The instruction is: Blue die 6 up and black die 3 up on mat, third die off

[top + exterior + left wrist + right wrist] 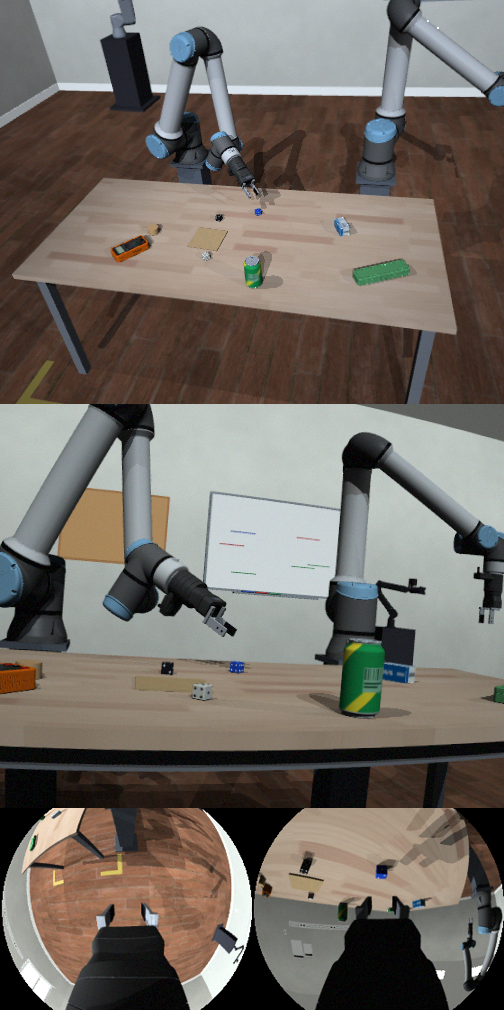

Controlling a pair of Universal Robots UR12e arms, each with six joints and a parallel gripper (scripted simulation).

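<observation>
My right hand is 9 cm above the blue die, 3 cm to the right of it and 3 cm short of it. From my right hand the other things lie so: black die (14 cm to the right, 11 cm ahead, 9 cm below); white die (38 cm ahead, 10 cm to the right, 9 cm below); tan mat (26 cm ahead, 14 cm to the right, 10 cm below).
</observation>
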